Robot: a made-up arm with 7 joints. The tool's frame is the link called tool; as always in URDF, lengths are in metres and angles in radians. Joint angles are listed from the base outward.
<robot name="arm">
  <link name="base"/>
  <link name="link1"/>
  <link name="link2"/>
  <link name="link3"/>
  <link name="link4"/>
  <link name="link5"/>
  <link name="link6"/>
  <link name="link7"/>
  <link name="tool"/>
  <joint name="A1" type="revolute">
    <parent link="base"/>
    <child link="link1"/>
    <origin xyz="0 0 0.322" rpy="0 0 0"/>
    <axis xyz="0 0 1"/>
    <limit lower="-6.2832" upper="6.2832"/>
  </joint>
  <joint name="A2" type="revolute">
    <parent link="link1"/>
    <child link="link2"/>
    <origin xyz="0 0 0" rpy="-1.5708 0 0"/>
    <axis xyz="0 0 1"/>
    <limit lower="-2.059" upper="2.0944"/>
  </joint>
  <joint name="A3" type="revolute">
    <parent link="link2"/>
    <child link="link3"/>
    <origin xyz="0 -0.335 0" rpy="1.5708 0 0"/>
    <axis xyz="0 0 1"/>
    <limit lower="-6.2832" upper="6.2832"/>
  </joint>
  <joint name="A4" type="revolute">
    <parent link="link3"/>
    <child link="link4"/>
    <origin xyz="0.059 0 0" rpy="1.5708 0 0"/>
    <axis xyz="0 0 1"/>
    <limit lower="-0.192" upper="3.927"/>
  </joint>
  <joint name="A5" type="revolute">
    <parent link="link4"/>
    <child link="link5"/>
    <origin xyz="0.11 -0.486 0" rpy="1.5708 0 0"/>
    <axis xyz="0 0 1"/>
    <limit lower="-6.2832" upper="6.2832"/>
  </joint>
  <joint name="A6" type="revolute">
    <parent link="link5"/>
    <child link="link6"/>
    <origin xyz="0 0 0" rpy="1.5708 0 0"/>
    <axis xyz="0 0 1"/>
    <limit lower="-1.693" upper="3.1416"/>
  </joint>
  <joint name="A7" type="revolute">
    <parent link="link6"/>
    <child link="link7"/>
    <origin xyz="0.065 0.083 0" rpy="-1.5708 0 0"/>
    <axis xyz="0 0 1"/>
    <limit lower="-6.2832" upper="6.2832"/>
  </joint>
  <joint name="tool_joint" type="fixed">
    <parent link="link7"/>
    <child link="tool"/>
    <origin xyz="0 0 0" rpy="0 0 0"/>
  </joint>
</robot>
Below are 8 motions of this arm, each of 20 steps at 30 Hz.
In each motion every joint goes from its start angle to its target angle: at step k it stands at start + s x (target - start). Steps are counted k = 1, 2, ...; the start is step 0. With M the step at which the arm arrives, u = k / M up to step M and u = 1 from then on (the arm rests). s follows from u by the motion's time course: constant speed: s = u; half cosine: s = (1 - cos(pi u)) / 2; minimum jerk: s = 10 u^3 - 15 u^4 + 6 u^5.
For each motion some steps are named. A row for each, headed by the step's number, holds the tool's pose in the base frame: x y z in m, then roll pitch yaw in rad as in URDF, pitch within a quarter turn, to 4 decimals.
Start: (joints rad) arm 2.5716 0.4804 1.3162 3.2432 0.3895 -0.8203 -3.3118
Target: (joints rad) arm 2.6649 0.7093 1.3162 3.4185 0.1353 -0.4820 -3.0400
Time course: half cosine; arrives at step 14
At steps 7, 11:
7: -0.2421 0.4180 1.0038 0.7566 -0.6637 -2.6444
11: -0.2788 0.4528 0.9688 0.7366 -0.5906 -2.5795

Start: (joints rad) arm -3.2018 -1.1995 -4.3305 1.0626 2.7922 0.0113 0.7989
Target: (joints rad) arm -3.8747 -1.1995 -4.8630 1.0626 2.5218 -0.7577 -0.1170
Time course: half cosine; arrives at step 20
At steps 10, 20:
10: -0.1195 -0.5420 0.3383 -1.7520 0.0493 1.9168
20: -0.2896 -0.4048 0.4900 -1.4518 -0.3160 1.1056

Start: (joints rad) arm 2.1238 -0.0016 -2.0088 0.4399 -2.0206 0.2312 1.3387
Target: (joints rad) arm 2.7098 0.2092 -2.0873 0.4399 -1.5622 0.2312 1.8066
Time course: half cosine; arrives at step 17
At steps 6, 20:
6: 0.3756 0.1338 0.1796 2.6617 -0.3754 0.7344
20: 0.3285 0.2620 0.2146 2.8486 -0.6210 0.4489

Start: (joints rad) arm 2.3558 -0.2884 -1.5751 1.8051 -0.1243 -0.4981 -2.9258
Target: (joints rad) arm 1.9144 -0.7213 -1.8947 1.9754 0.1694 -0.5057 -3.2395
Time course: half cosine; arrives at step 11
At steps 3, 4, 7, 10, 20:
3: 0.5600 0.1369 0.9418 0.5543 0.7148 1.1302
4: 0.5937 0.0574 0.9271 0.6226 0.6916 1.0620
7: 0.6420 -0.2295 0.8456 0.8638 0.6432 0.8246
10: 0.6156 -0.4111 0.7701 1.0265 0.6372 0.6751
20: 0.6119 -0.4240 0.7639 1.0388 0.6375 0.6643

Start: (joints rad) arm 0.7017 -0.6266 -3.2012 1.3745 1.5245 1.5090 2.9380
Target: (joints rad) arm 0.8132 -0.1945 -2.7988 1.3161 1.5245 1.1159 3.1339
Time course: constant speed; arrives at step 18
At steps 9, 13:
9: -0.4005 -0.5893 0.3592 1.7230 -0.5087 0.6306
13: -0.3381 -0.6205 0.4208 1.7342 -0.4592 0.6559

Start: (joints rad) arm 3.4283 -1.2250 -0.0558 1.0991 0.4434 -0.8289 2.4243
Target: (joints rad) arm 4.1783 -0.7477 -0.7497 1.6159 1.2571 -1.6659 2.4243
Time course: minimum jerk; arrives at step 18
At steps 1, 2, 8, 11, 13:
1: 0.0506 0.0972 0.9754 0.3339 0.1818 3.0293
2: 0.0485 0.1022 0.9755 0.3508 0.1799 3.0397
8: -0.0668 0.2506 0.9495 0.9874 0.0997 -2.9822
11: -0.1721 0.2973 0.9092 1.4510 0.0908 -2.9263
13: -0.2227 0.2988 0.8897 1.6769 0.1186 -2.9261

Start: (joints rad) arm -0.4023 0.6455 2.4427 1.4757 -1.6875 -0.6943 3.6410
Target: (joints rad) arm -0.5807 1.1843 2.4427 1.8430 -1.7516 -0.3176 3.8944
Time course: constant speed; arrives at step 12
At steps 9, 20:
9: 0.3305 0.1482 1.0122 -0.2847 0.4200 1.3490
20: 0.4517 0.0541 0.9849 -0.0096 0.4065 1.3724

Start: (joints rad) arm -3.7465 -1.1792 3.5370 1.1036 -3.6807 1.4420 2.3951
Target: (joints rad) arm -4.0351 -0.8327 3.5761 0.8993 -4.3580 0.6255 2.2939
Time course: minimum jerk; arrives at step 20
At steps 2, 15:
2: 0.5200 -0.0191 -0.1175 1.5194 -1.1552 1.7422
15: 0.4524 -0.1395 -0.0484 2.2570 -0.6593 1.6947

